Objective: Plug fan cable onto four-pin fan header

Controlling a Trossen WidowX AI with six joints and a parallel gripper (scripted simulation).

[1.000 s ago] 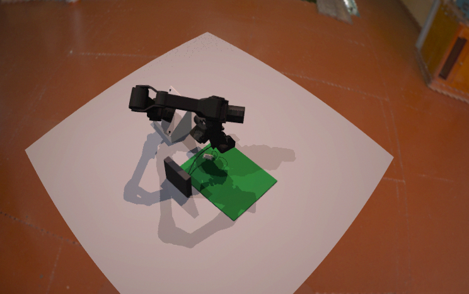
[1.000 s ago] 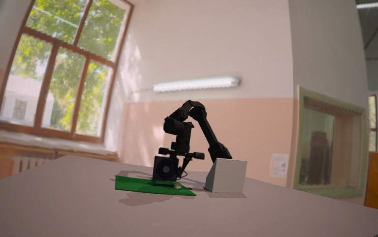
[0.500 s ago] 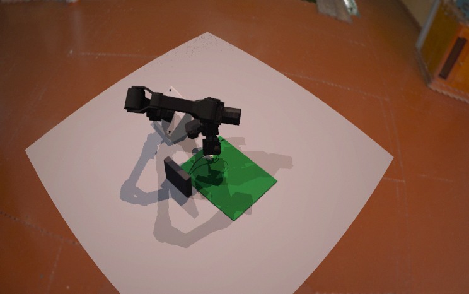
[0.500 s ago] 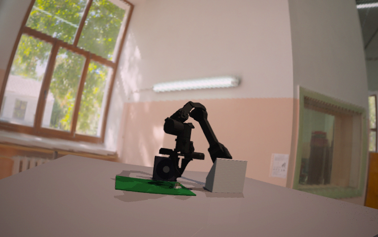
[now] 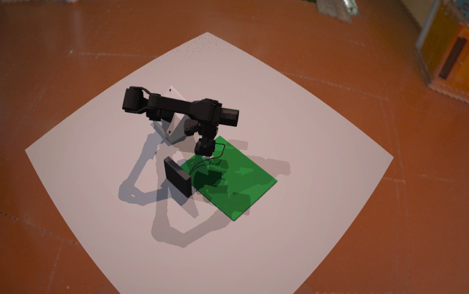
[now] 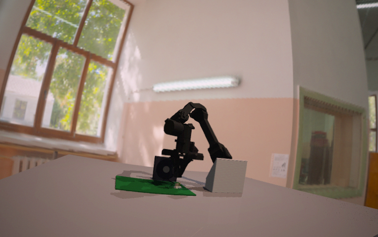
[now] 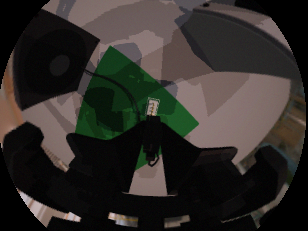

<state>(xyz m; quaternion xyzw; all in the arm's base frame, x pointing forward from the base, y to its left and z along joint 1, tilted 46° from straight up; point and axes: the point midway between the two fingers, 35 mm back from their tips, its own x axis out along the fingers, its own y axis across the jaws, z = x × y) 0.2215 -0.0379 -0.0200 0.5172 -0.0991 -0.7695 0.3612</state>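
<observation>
The green board is 110 mm ahead of my gripper tip, 20 mm to the right of it and 80 mm below it. Also, from my gripper tip: dark plug (10 mm ahead, 10 mm above); black fan (170 mm to the right).
</observation>
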